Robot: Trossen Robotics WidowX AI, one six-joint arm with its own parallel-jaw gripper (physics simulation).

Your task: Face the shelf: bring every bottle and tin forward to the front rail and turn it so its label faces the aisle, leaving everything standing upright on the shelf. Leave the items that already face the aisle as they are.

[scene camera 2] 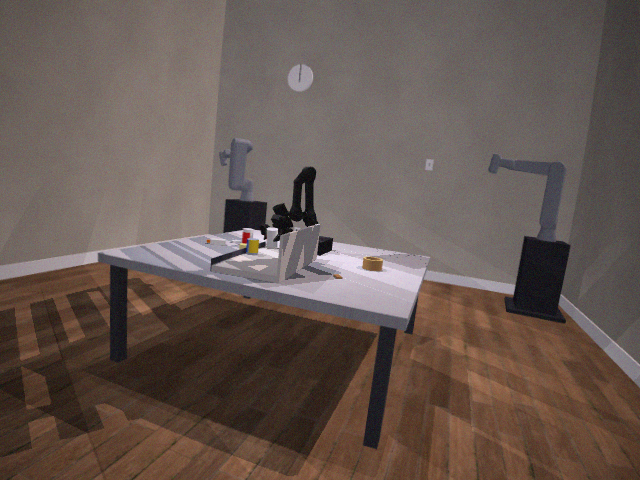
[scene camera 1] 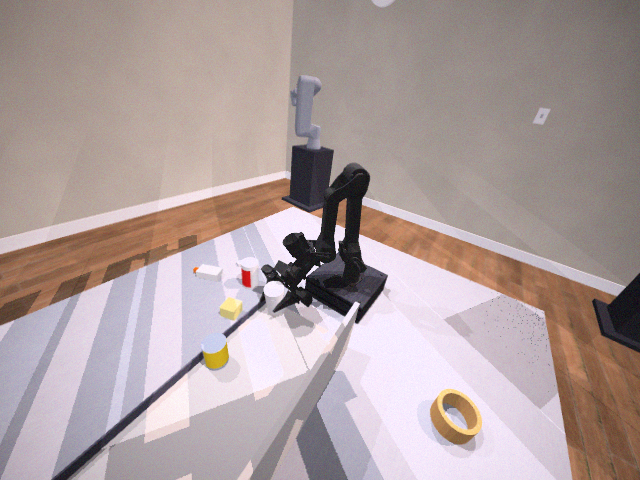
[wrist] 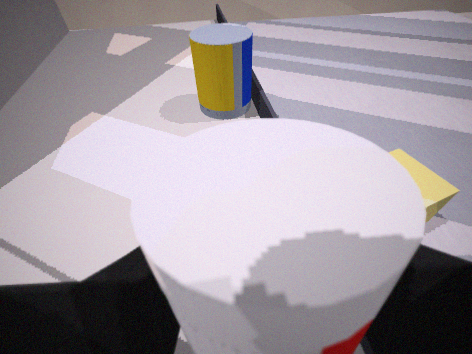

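Pixels of known places: gripper, fingertip midpoint: [scene camera 2: 268, 240] [scene camera 1: 266, 306]; arm's base at its link origin: [scene camera 1: 350, 278].
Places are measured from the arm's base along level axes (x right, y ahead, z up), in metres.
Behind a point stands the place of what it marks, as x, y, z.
A white bottle [scene camera 1: 273, 297] {0.076, 0.287, 0.047} [scene camera 2: 272, 239] {0.083, 0.282, 0.003} [wrist: 280, 195] {0.098, 0.260, 0.055} with a red patch low on its side is between the black fingers of my gripper [scene camera 1: 276, 290] [wrist: 280, 285], which is shut on it. It looks about upright at the shelf's far end; whether its base touches the shelf is unclear. The red patch shows at the lower right in the wrist view. A yellow tin [scene camera 1: 216, 355] {0.049, 0.477, 0.011} [scene camera 2: 253, 247] {0.056, 0.487, -0.012} [wrist: 214, 75] {0.069, 0.440, -0.003} with a grey top stands upright beside the dark front rail [scene camera 1: 149, 400] {0.079, 0.615, -0.030} [scene camera 2: 226, 256] {0.070, 0.662, -0.034} [wrist: 263, 95] {0.113, 0.440, -0.023}. A blue strip shows on its rail side in the wrist view.
The shelf's pale back panel [scene camera 1: 330, 353] {-0.159, 0.334, 0.090} [scene camera 2: 299, 252] {-0.190, 0.503, 0.009} stands opposite the rail. Beyond the rail are a yellow block [scene camera 1: 230, 308] {0.190, 0.356, -0.036} [wrist: 430, 185] {0.219, 0.339, -0.036}, a red-and-white mug [scene camera 1: 250, 273] {0.251, 0.239, -0.002} and a white tube [scene camera 1: 209, 272] {0.395, 0.313, -0.046} with an orange tip. A yellow ring [scene camera 1: 443, 422] {-0.404, 0.213, -0.035} [scene camera 2: 372, 267] {-0.437, 0.214, -0.058} lies behind the panel.
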